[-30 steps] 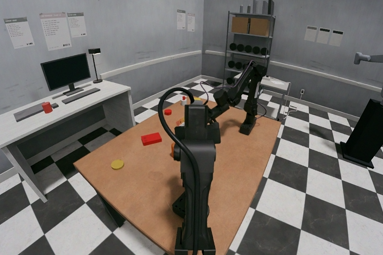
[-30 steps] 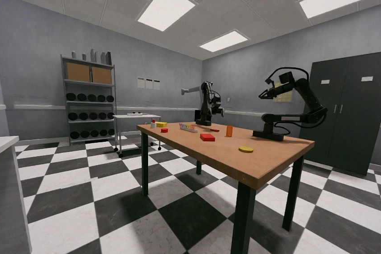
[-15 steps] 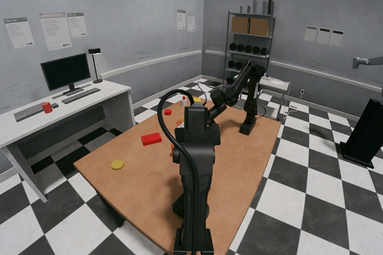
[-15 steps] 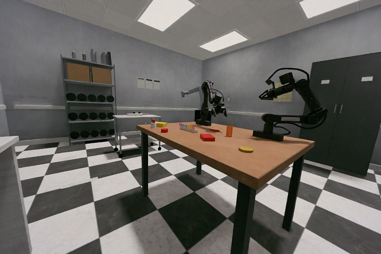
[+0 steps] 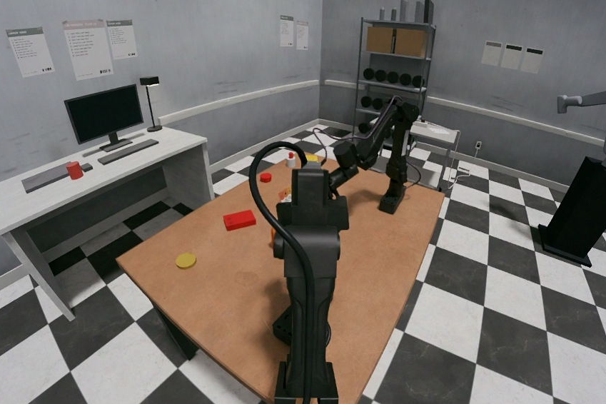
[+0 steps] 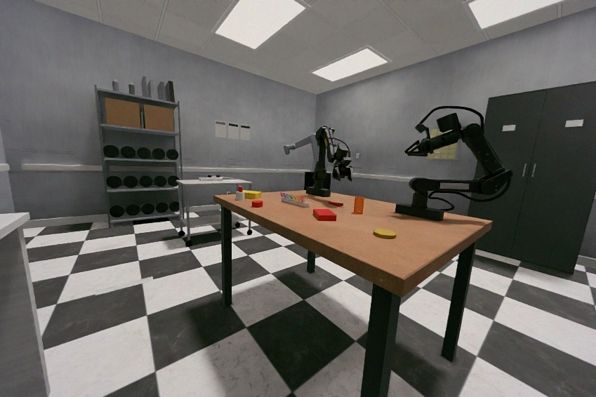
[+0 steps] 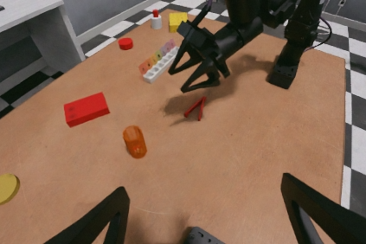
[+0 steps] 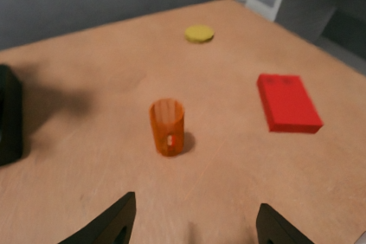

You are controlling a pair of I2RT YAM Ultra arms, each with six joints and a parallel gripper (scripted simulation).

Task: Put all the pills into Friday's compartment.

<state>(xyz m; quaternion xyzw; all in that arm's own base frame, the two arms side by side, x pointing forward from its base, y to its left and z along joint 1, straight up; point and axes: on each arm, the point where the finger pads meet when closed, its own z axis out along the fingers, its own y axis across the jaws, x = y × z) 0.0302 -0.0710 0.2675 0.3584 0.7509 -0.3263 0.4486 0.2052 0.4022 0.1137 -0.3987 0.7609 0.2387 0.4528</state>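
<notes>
Now: right hand 40 mm short of the orange pill bottle, 120 mm to the right of it and 130 mm above it.
</notes>
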